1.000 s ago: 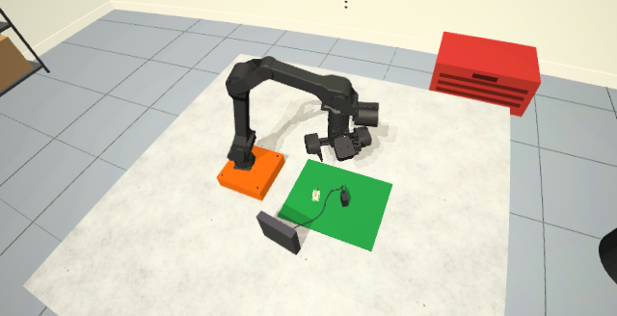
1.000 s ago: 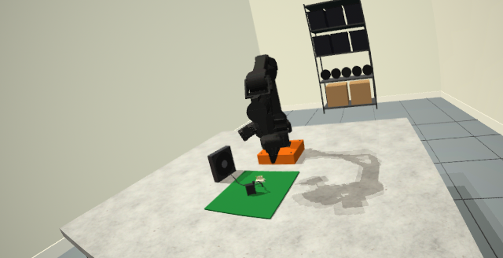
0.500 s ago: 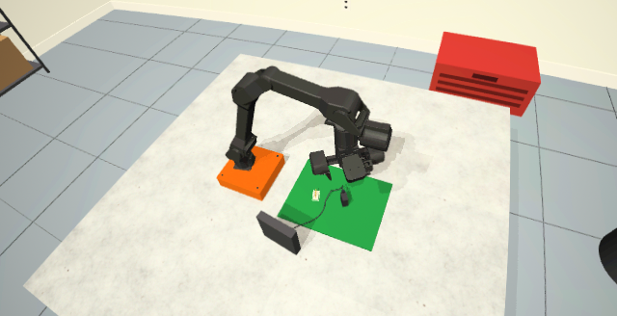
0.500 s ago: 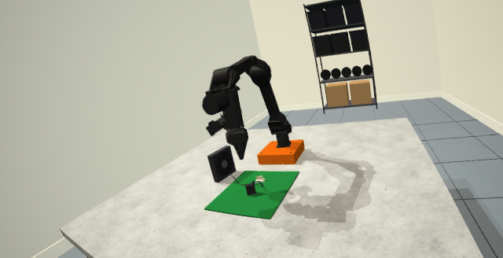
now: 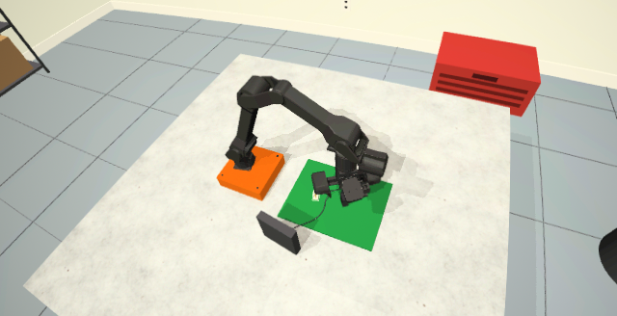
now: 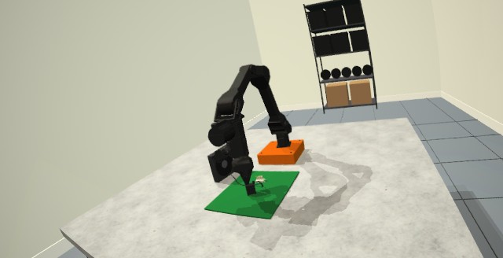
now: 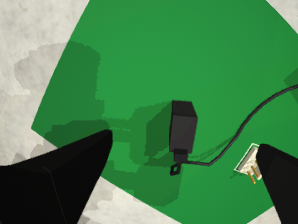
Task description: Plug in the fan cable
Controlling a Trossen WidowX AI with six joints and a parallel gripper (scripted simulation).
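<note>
My gripper tip is 10 mm to the right of the black plug and 50 mm above it. The rest, counted from my gripper tip: green board 30 mm behind, 10 mm to the left, 80 mm below; then black fan 160 mm behind, 140 mm to the right, 10 mm below; then pale fan header 100 mm behind, 20 mm to the left, 70 mm below.
</note>
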